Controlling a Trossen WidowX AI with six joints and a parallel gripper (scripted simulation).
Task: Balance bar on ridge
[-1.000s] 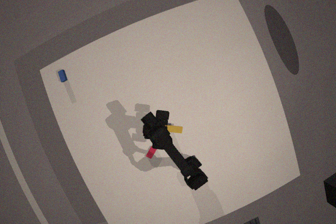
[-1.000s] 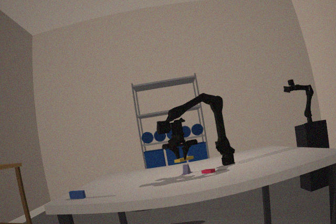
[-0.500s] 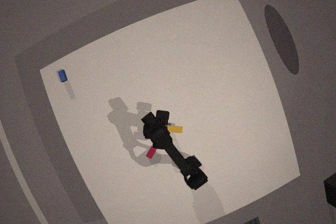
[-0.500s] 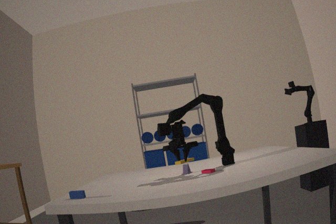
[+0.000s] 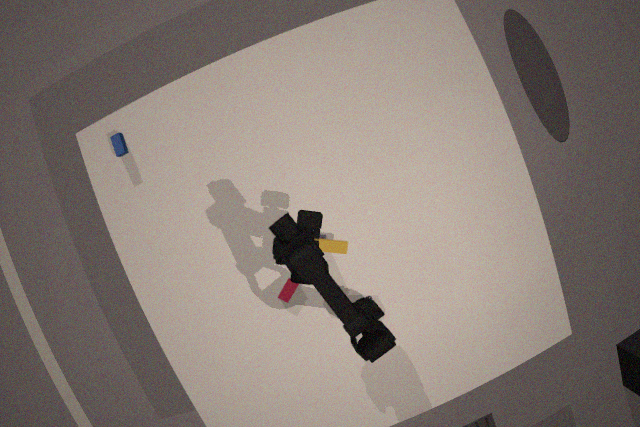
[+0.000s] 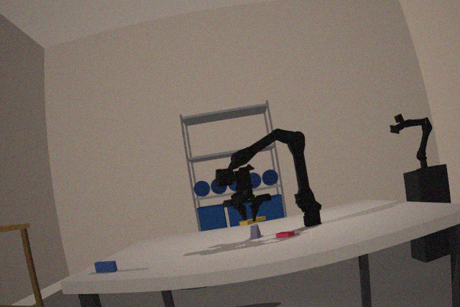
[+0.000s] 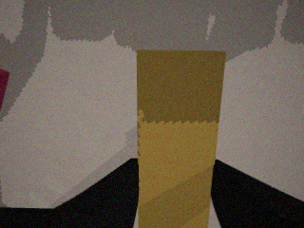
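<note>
Now: the yellow bar 10 mm behind my gripper tip and 20 mm to the right of it. The rest, counted from my gripper tip: blue block 480 mm ahead, 420 mm to the left, 60 mm below; then red block 120 mm behind, 110 mm to the left, 60 mm below.
</note>
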